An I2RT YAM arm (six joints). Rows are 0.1 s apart.
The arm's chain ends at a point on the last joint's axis. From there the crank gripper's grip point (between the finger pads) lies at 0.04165 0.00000 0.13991 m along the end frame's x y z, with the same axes.
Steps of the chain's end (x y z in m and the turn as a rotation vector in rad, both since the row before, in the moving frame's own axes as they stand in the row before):
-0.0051 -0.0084 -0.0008 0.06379 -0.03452 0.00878
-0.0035 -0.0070 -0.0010 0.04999 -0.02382 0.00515
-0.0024 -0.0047 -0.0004 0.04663 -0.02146 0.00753
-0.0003 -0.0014 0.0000 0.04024 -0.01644 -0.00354
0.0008 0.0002 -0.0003 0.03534 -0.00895 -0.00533
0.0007 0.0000 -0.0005 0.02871 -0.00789 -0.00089
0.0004 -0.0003 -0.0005 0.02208 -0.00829 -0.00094
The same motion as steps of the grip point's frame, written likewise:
-0.0099 -0.0170 0.0003 0.06379 -0.03452 0.00878
-0.0068 -0.0138 -0.0002 0.04999 -0.02382 0.00515
-0.0054 -0.0109 0.0003 0.04663 -0.02146 0.00753
-0.0026 -0.0072 0.0005 0.04024 -0.01644 -0.00354
-0.0005 -0.0050 0.0000 0.03534 -0.00895 -0.00533
-0.0004 -0.0041 -0.0002 0.02871 -0.00789 -0.00089
-0.0008 -0.0034 -0.0002 0.02208 -0.00829 -0.00094

